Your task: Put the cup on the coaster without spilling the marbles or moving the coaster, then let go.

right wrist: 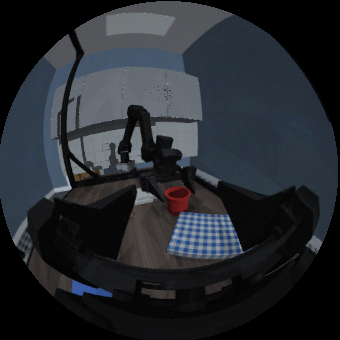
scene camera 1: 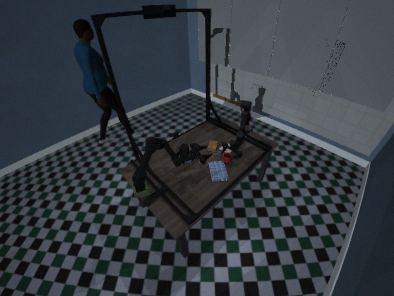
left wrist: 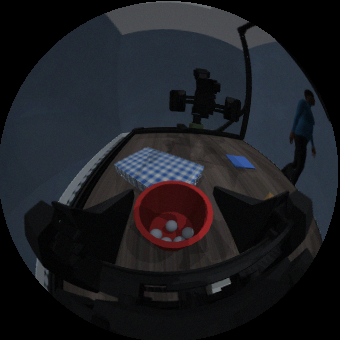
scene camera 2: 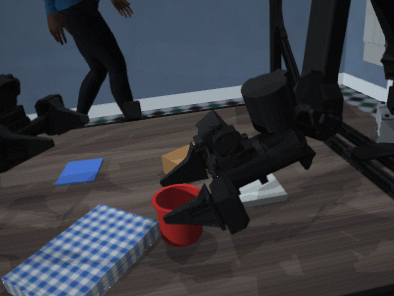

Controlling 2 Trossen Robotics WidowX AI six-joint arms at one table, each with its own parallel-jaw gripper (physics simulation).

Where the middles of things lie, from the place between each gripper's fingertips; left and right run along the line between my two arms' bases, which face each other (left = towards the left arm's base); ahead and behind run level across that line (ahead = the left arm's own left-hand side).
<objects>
I see my left gripper 140 mm to the right of the white slab (scene camera 2: pixel 253 194), 100 mm past it and 60 mm above it. From my left hand the other things lie so: thin blue square (scene camera 2: pixel 84 171): 250 mm behind, 180 mm to the right, 60 mm below.
The thin blue square lies 190 mm behind my right hand, 70 mm to the right of it and 160 mm below it. The rest, counted from my right hand: white slab: 40 mm behind, 260 mm to the left, 160 mm below.
</objects>
